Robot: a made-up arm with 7 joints. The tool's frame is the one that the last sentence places.
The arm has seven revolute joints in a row. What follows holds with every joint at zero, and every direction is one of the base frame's.
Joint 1 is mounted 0.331 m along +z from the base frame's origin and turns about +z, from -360 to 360 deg.
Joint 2 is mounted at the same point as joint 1 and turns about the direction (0, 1, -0.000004), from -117.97 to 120 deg.
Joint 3 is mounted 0.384 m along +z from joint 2 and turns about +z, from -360 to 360 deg.
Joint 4 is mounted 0.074 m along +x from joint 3 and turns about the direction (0, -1, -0.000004), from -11 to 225 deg.
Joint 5 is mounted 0.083 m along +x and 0.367 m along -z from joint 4 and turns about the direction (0, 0.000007, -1), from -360 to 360 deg.
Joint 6 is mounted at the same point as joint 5 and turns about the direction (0, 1, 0.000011), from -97 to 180 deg.
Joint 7 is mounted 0.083 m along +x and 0.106 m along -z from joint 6 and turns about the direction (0, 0.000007, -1), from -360 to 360 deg.
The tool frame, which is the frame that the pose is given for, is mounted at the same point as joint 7; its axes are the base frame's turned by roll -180, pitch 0 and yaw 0 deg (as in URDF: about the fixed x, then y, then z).
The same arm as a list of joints. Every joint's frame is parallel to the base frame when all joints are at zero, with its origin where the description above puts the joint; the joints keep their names.
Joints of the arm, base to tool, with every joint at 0 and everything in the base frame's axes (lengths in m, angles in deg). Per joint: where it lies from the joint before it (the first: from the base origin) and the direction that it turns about. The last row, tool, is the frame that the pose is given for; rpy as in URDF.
joint 1: axis 0 0 1 offset 0 0 0.331
joint 2: axis 0 1 0 offset 0 0 0
joint 3: axis 0 0 1 offset 0 0 0.384
joint 4: axis 0 -1 0 offset 0.074 0 0
joint 5: axis 0 0 -1 offset 0.083 0 -0.367
joint 6: axis 0 1 0 offset 0 0 0
joint 7: axis 0 0 -1 offset 0.083 0 -0.106
tool: offset 0 0 0 rpy 180 0 0
Joint limits (deg, base to tool): -360..360 -117.97..120 -360..360 -11..225 -360..360 -97..180 -360..360

